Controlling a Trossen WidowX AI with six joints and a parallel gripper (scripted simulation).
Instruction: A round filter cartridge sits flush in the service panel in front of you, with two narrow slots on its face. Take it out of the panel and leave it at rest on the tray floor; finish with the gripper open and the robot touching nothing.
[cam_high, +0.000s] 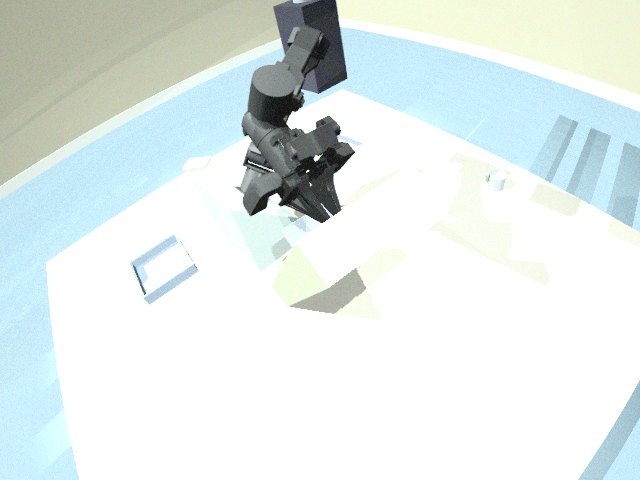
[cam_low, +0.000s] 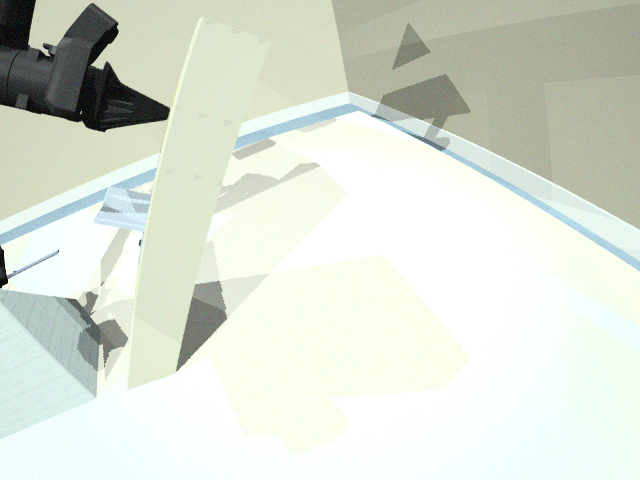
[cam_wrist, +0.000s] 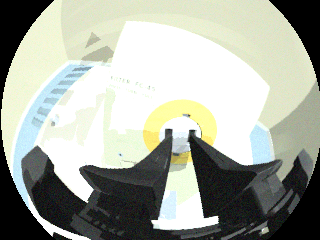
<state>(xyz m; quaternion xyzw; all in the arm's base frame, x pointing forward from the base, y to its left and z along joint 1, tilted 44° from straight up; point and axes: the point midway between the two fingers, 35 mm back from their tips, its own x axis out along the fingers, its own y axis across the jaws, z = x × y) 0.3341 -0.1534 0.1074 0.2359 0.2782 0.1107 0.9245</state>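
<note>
Now: gripper tip 1 cm short of the round filter cartridge and 1 cm above it. Round my gripper tip: grey tray 46 cm behind, 24 cm to the right, 26 cm below; then small flat plate 81 cm behind, 6 cm to the left, 26 cm below; then pale service panel 3 cm behind, 8 cm below.
</note>
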